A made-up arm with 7 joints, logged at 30 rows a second.
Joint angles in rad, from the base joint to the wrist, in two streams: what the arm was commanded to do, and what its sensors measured. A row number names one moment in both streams.
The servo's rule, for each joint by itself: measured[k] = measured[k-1] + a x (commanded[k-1-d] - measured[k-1]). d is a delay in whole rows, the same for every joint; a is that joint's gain. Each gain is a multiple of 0.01, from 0.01 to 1. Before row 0 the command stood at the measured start. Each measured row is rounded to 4 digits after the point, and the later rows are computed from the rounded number. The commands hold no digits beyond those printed.
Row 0, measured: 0.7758, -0.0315, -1.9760, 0.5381, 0.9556, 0.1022, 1.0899
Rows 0 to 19, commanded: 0.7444, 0.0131, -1.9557, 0.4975, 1.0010, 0.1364, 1.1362; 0.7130, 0.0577, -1.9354, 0.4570, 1.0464, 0.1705, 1.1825; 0.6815, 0.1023, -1.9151, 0.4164, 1.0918, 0.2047, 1.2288; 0.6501, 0.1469, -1.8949, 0.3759, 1.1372, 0.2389, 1.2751; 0.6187, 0.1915, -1.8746, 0.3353, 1.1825, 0.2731, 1.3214; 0.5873, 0.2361, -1.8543, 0.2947, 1.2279, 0.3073, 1.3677; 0.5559, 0.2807, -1.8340, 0.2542, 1.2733, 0.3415, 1.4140; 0.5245, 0.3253, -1.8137, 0.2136, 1.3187, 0.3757, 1.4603; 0.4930, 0.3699, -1.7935, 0.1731, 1.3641, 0.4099, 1.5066; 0.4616, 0.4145, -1.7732, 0.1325, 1.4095, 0.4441, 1.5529; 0.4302, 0.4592, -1.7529, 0.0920, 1.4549, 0.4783, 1.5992; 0.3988, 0.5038, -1.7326, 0.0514, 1.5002, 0.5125, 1.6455; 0.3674, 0.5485, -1.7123, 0.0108, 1.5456, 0.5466, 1.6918; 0.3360, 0.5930, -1.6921, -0.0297, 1.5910, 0.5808, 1.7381; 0.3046, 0.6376, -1.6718, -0.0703, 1.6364, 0.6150, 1.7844; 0.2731, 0.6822, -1.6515, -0.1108, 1.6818, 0.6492, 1.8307; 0.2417, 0.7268, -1.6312, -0.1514, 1.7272, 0.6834, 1.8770; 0.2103, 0.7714, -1.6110, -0.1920, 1.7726, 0.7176, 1.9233; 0.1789, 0.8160, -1.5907, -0.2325, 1.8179, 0.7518, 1.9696; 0.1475, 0.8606, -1.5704, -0.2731, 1.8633, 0.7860, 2.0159
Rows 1 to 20, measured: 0.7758, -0.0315, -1.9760, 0.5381, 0.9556, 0.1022, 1.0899; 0.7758, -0.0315, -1.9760, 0.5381, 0.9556, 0.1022, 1.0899; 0.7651, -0.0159, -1.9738, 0.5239, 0.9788, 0.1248, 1.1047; 0.7474, 0.0099, -1.9696, 0.5005, 1.0133, 0.1550, 1.1296; 0.7250, 0.0422, -1.9636, 0.4711, 1.0533, 0.1878, 1.1613; 0.6995, 0.0788, -1.9560, 0.4378, 1.0961, 0.2215, 1.1977; 0.6720, 0.1182, -1.9470, 0.4019, 1.1402, 0.2556, 1.2373; 0.6432, 0.1595, -1.9368, 0.3644, 1.1849, 0.2897, 1.2790; 0.6135, 0.2019, -1.9255, 0.3258, 1.2300, 0.3239, 1.3222; 0.5832, 0.2451, -1.9132, 0.2865, 1.2752, 0.3581, 1.3664; 0.5525, 0.2888, -1.9000, 0.2468, 1.3205, 0.3923, 1.4113; 0.5216, 0.3328, -1.8861, 0.2068, 1.3659, 0.4265, 1.4566; 0.4905, 0.3770, -1.8714, 0.1666, 1.4113, 0.4607, 1.5022; 0.4593, 0.4214, -1.8561, 0.1263, 1.4566, 0.4949, 1.5481; 0.4281, 0.4659, -1.8403, 0.0859, 1.5020, 0.5290, 1.5941; 0.3968, 0.5104, -1.8240, 0.0454, 1.5474, 0.5632, 1.6402; 0.3655, 0.5549, -1.8073, 0.0049, 1.5928, 0.5974, 1.6863; 0.3341, 0.5995, -1.7902, -0.0356, 1.6382, 0.6316, 1.7325; 0.3027, 0.6441, -1.7727, -0.0761, 1.6836, 0.6658, 1.7787; 0.2713, 0.6887, -1.7549, -0.1167, 1.7290, 0.7000, 1.8250
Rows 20 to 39, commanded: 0.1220, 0.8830, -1.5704, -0.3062, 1.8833, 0.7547, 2.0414; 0.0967, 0.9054, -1.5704, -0.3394, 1.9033, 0.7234, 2.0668; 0.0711, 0.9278, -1.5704, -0.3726, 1.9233, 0.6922, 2.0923; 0.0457, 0.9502, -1.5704, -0.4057, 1.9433, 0.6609, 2.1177; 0.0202, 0.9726, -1.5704, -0.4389, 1.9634, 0.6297, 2.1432; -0.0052, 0.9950, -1.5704, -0.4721, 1.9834, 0.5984, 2.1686; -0.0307, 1.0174, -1.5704, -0.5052, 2.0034, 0.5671, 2.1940; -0.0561, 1.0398, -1.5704, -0.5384, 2.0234, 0.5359, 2.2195; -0.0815, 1.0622, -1.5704, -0.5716, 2.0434, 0.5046, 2.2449; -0.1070, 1.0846, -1.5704, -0.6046, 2.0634, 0.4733, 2.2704; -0.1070, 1.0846, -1.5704, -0.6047, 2.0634, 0.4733, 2.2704; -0.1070, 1.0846, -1.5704, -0.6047, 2.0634, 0.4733, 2.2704; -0.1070, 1.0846, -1.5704, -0.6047, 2.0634, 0.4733, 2.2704; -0.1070, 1.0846, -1.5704, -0.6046, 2.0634, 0.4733, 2.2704; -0.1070, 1.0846, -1.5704, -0.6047, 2.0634, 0.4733, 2.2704; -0.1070, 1.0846, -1.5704, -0.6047, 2.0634, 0.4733, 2.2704; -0.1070, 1.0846, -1.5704, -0.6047, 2.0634, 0.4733, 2.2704; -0.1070, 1.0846, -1.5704, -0.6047, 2.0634, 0.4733, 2.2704; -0.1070, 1.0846, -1.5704, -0.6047, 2.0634, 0.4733, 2.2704; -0.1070, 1.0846, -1.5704, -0.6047, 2.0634, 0.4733, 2.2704
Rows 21 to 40, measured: 0.2399, 0.7333, -1.7368, -0.1572, 1.7743, 0.7342, 1.8713; 0.2085, 0.7779, -1.7185, -0.1978, 1.8197, 0.7684, 1.9176; 0.1791, 0.8147, -1.7022, -0.2357, 1.8521, 0.7594, 1.9572; 0.1511, 0.8464, -1.6877, -0.2720, 1.8782, 0.7356, 1.9923; 0.1239, 0.8749, -1.6748, -0.3072, 1.9012, 0.7070, 2.0243; 0.0973, 0.9013, -1.6633, -0.3417, 1.9227, 0.6766, 2.0542; 0.0711, 0.9263, -1.6531, -0.3757, 1.9435, 0.6456, 2.0827; 0.0452, 0.9503, -1.6440, -0.4094, 1.9638, 0.6144, 2.1102; 0.0194, 0.9738, -1.6359, -0.4429, 1.9840, 0.5832, 2.1370; -0.0063, 0.9969, -1.6287, -0.4763, 2.0041, 0.5520, 2.1634; -0.0319, 1.0198, -1.6223, -0.5097, 2.0241, 0.5207, 2.1895; -0.0574, 1.0425, -1.6166, -0.5429, 2.0441, 0.4894, 2.2154; -0.0743, 1.0572, -1.6115, -0.5645, 2.0539, 0.4788, 2.2330; -0.0854, 1.0668, -1.6070, -0.5786, 2.0587, 0.4752, 2.2450; -0.0927, 1.0730, -1.6030, -0.5877, 2.0611, 0.4739, 2.2531; -0.0976, 1.0771, -1.5994, -0.5936, 2.0623, 0.4735, 2.2586; -0.1008, 1.0797, -1.5962, -0.5975, 2.0629, 0.4734, 2.2624; -0.1029, 1.0814, -1.5934, -0.6000, 2.0632, 0.4733, 2.2650; -0.1043, 1.0825, -1.5909, -0.6016, 2.0633, 0.4733, 2.2667; -0.1052, 1.0832, -1.5886, -0.6027, 2.0634, 0.4733, 2.2679
